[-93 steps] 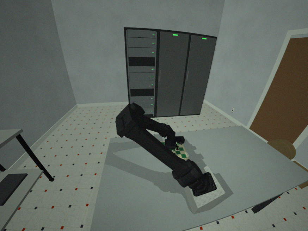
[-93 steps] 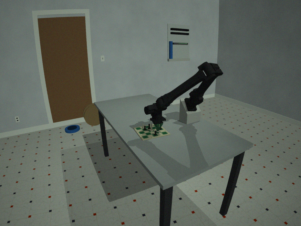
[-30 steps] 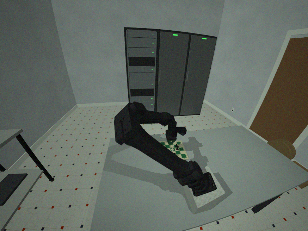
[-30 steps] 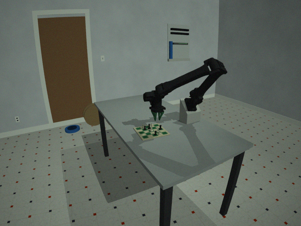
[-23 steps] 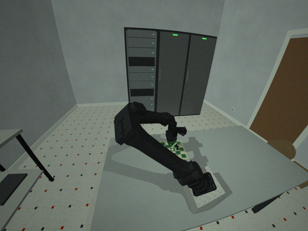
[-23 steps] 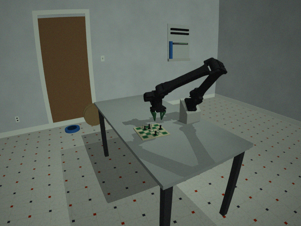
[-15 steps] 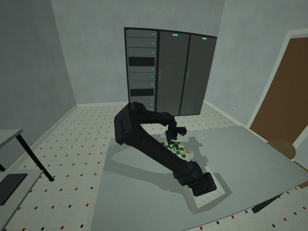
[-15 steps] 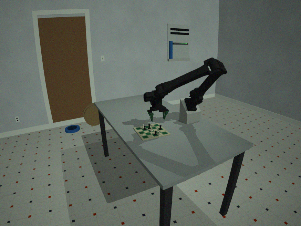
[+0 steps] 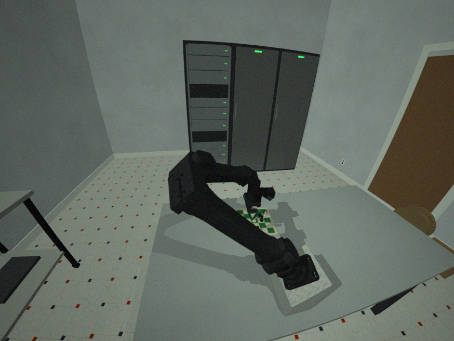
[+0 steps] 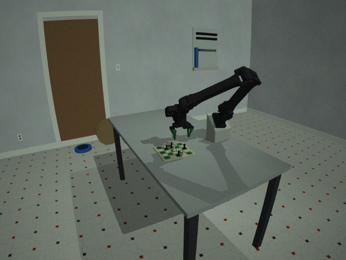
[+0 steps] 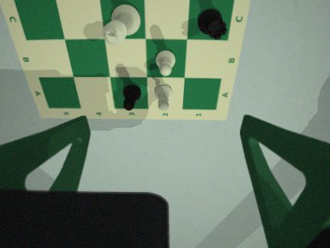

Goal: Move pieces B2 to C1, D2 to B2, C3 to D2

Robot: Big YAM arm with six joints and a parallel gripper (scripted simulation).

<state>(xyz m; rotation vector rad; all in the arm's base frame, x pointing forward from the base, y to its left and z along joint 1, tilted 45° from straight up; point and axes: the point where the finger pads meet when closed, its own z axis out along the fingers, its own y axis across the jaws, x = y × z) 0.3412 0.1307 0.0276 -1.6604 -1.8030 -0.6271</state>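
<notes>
Now: hand 8 cm above the tall white piece, 4 cm to the left of it and 4 cm short of it. The rest, counted from my hand: chessboard: 11 cm below, 4 cm to the right, 4 cm ahead.
</notes>
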